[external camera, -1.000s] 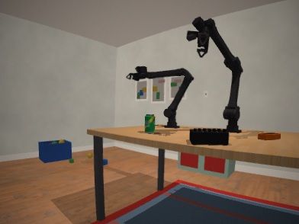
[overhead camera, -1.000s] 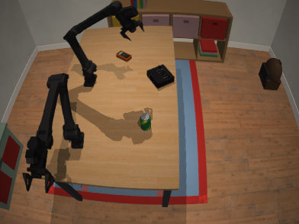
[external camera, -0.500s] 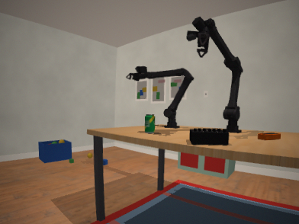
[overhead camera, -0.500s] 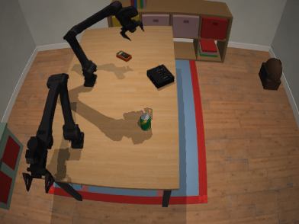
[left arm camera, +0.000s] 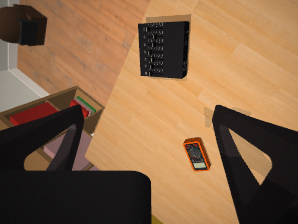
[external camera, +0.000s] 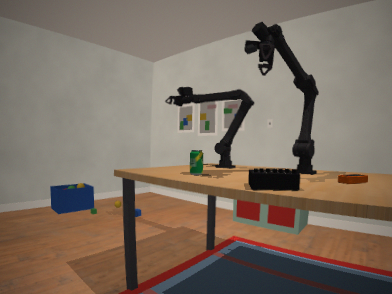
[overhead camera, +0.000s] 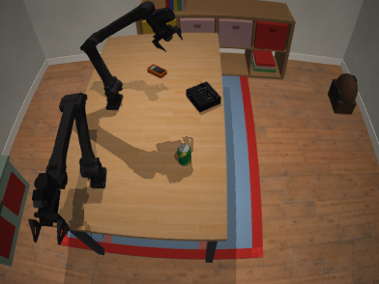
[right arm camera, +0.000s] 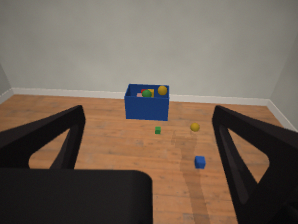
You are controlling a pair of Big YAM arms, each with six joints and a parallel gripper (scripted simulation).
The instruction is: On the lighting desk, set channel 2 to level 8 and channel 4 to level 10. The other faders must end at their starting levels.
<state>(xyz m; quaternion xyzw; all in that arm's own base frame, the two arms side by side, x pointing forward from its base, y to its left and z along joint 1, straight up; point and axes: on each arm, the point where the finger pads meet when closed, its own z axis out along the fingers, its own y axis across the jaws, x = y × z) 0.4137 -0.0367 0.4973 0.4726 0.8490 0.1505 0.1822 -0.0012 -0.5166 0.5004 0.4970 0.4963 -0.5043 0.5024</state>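
Right now the channel 2 knob is 18 cm ahead of my left hand, 6 cm to the left of it and 43 cm below it. The rest, counted from my left hand: channel 3 knob 17 cm ahead, 8 cm to the left, 43 cm below; channel 4 cap 17 cm ahead, 11 cm to the left, 43 cm below.
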